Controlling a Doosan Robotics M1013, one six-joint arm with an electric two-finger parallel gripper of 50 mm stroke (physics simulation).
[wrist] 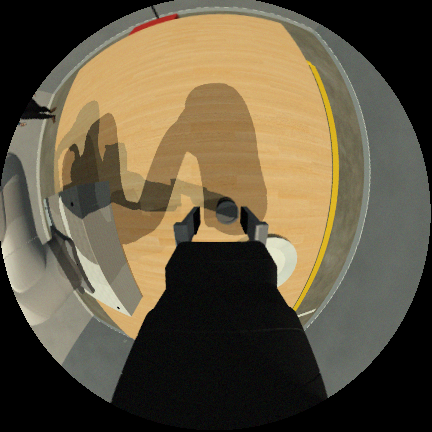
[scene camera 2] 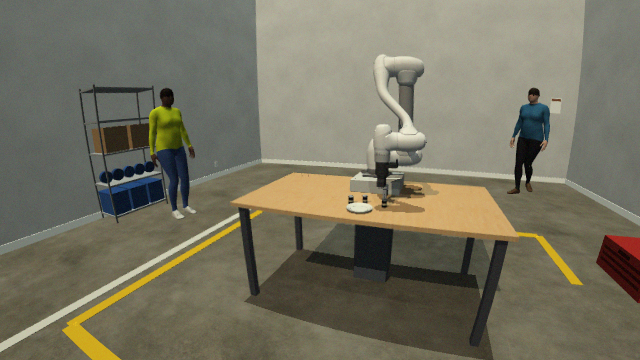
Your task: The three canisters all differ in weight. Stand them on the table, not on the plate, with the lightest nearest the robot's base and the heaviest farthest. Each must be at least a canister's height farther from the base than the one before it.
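Frame: origin at the arm's base, x ahead, y left, z up, level; millimetres.
Seen in the pictures: gripper, between the fingertips: [wrist: 219, 214] [scene camera 2: 385, 196]; arm's base, origin of its link: [wrist: 69, 258].
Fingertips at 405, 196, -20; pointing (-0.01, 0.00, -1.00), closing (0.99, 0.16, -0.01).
Pixels of each thing's top centre, then the offset from my fingertips to it, as dx, dy, dz. Level surfaces: height alone.
- dark canister with a grey top, centre of its top: [wrist: 227, 213] [scene camera 2: 384, 198] +10, +0, -11
- white plate, centre of its top: [wrist: 264, 269] [scene camera 2: 359, 206] +113, -115, -46
- wooden table, height of its surface: dz -62
My gripper [scene camera 2: 385, 197] [wrist: 219, 214] points straight down and is open, with nothing held. One dark canister with a grey top [scene camera 2: 384, 204] [wrist: 227, 210] stands upright on the table, right under the fingers. In the wrist view its top shows between the two fingertips, nearer the right one. Two more dark canisters with a pale band, a left one [scene camera 2: 351, 199] and a right one [scene camera 2: 365, 198], stand behind the white plate [scene camera 2: 359, 208] [wrist: 287, 261], on its base side. These two do not show in the wrist view. No canister is seen on the visible part of the plate.
The robot's pale base block [scene camera 2: 364, 184] [wrist: 92, 255] is at the back edge of the wooden table [scene camera 2: 450, 210] [wrist: 220, 55]. The arm's shadow falls across the table. A person in yellow [scene camera 2: 169, 127] stands left by a shelf; a person in blue [scene camera 2: 534, 122] stands at the back right.
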